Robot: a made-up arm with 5 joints. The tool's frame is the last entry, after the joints. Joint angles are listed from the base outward.
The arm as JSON. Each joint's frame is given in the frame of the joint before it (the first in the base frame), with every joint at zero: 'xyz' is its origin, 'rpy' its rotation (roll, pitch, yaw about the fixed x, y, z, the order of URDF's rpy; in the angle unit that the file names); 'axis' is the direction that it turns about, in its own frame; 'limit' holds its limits. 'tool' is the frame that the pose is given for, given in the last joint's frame.
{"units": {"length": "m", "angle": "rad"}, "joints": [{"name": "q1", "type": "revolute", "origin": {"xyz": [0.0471, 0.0, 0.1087], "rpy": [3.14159, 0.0, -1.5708]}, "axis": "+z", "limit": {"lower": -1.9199, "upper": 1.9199}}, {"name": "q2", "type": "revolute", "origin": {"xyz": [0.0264, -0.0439, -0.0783], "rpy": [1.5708, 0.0, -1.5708]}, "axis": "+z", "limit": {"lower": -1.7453, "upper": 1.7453}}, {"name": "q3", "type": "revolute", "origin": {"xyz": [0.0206, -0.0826, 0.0], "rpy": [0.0, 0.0, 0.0]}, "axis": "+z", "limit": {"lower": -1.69, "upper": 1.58}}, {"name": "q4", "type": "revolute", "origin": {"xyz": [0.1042, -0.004, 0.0], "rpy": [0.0, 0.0, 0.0]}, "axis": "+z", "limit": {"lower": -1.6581, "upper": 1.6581}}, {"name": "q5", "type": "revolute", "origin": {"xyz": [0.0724, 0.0, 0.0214], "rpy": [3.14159, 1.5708, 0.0]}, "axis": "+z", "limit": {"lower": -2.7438, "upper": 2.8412}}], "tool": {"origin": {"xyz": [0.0, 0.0, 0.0], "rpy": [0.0, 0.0, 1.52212]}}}
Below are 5 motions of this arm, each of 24 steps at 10 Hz.
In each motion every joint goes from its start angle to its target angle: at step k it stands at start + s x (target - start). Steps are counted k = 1, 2, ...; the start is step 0. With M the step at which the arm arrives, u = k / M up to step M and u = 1 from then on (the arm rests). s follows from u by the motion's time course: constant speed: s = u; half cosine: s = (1 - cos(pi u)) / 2; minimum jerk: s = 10 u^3 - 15 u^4 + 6 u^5.
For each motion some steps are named. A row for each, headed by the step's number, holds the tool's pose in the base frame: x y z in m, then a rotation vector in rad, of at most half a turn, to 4 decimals.
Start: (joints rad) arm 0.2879 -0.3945 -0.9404 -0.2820 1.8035
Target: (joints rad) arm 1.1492 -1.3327 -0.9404 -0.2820 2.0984
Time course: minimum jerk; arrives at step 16
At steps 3, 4, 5, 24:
3: 0.0800 -0.0165 0.4457 2.6633 1.5293 0.0930
4: 0.0668 -0.0132 0.4450 2.6734 1.4245 0.1407
5: 0.0492 -0.0066 0.4428 2.6785 1.2786 0.2020
24: -0.0238 0.1459 0.3435 2.2026 -0.0632 0.5142

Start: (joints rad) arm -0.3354 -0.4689 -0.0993 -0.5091 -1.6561
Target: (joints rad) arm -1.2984 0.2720 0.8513 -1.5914 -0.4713
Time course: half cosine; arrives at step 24
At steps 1, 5, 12, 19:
1: 0.1862 0.0438 0.3925 2.3198 -1.4261 -0.4337
5: 0.1982 0.0647 0.3763 2.2375 -1.4096 -0.4100
12: 0.1941 0.1493 0.2971 1.9298 -1.3378 -0.1458
19: 0.1268 0.1906 0.2184 1.6872 -1.2830 0.3332

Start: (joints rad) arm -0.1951 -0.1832 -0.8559 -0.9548 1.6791
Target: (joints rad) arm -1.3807 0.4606 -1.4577 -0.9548 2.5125
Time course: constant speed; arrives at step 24
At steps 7, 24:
7: 0.1238 0.0402 0.4271 1.8179 2.3121 0.5728
24: 0.0757 0.1221 0.4087 -1.5273 -2.5389 -0.5366

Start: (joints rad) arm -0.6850 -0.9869 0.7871 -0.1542 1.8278
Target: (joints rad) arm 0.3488 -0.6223 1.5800 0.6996 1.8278
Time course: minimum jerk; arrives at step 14
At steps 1, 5, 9, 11, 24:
1: 0.1713 0.0944 0.2987 -1.1991 -1.9612 1.5199
5: 0.2019 0.0656 0.2395 -1.0654 -1.3327 1.7568
9: 0.1644 -0.0161 0.1348 -0.3714 -0.2732 1.6590
11: 0.1266 -0.0278 0.1154 -0.0502 -0.0303 1.5018
24: 0.1107 -0.0284 0.1111 0.0825 0.0458 1.4294

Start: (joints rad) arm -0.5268 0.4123 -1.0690 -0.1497 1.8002
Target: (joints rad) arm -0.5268 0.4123 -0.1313 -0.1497 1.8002
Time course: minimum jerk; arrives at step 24
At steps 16, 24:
16: 0.2850 0.1326 0.2544 -1.1215 -1.5966 1.6597
24: 0.2820 0.1309 0.2199 -0.9985 -1.4215 1.7999

